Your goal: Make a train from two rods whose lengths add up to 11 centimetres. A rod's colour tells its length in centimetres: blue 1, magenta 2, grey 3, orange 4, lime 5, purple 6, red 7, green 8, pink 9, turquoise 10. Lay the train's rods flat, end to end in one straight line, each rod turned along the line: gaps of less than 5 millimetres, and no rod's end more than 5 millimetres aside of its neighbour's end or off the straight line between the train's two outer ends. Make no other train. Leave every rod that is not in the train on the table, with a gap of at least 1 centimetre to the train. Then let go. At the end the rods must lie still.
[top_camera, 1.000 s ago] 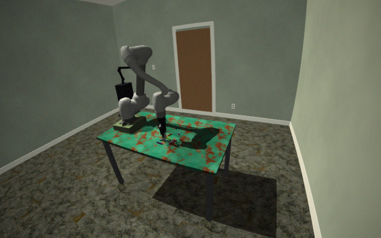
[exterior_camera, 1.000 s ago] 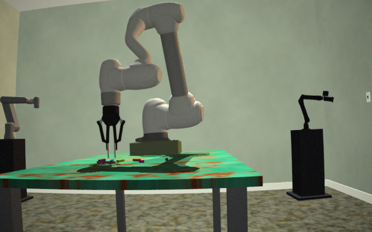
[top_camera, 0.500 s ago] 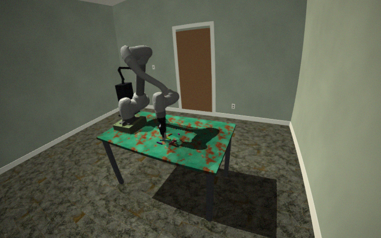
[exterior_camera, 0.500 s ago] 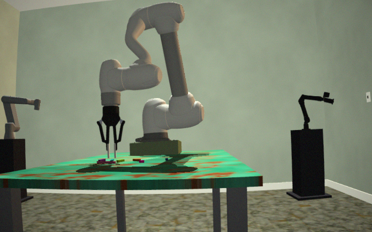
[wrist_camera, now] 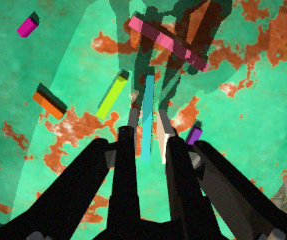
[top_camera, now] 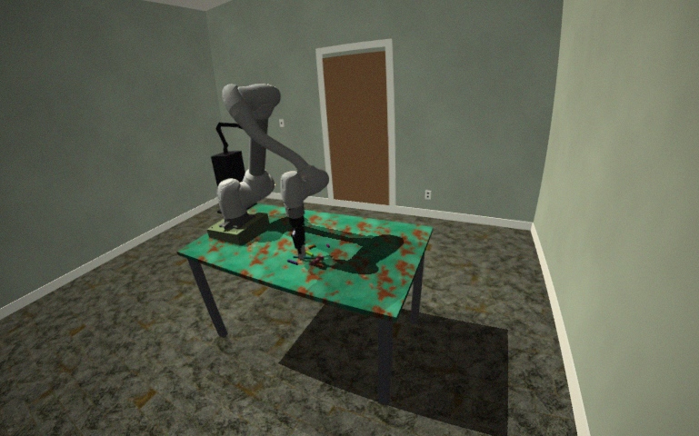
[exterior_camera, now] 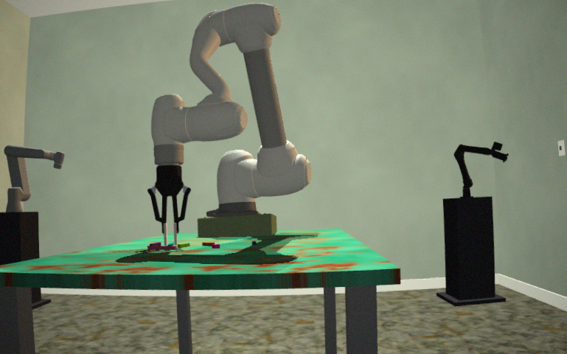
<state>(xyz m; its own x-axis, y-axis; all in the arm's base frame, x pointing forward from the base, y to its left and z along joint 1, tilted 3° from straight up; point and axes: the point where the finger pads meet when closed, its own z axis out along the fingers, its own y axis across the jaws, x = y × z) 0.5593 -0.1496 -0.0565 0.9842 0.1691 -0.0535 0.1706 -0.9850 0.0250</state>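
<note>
The turquoise rod is 30 mm below my hand. Also, from my hand: purple rod (60 mm to the right, 30 mm below, 30 mm behind); then lime rod (40 mm to the left, 30 mm below, 20 mm ahead); then pink rod (80 mm ahead, 30 mm below, 10 mm to the right).
</note>
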